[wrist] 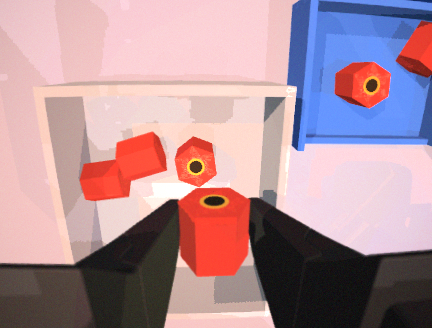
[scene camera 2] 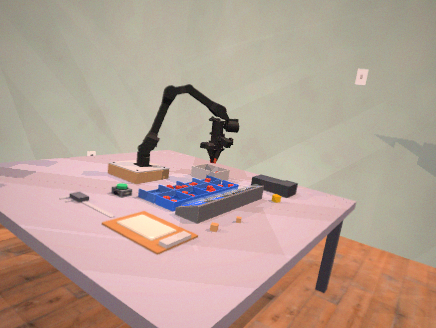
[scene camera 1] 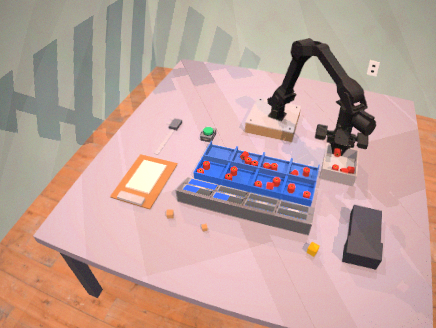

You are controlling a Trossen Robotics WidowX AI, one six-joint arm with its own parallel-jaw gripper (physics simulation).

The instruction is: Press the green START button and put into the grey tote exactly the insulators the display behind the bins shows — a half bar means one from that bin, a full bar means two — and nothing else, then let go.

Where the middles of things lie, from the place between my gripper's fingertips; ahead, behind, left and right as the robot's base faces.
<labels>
Right now the grey tote (scene camera 1: 350, 158) is 30 mm behind my hand, 20 mm to the left of it and 70 mm below it. The rest, counted from my hand: dark box (scene camera 1: 363, 247) (250 mm ahead, 180 mm to the left, 70 mm below).
</labels>
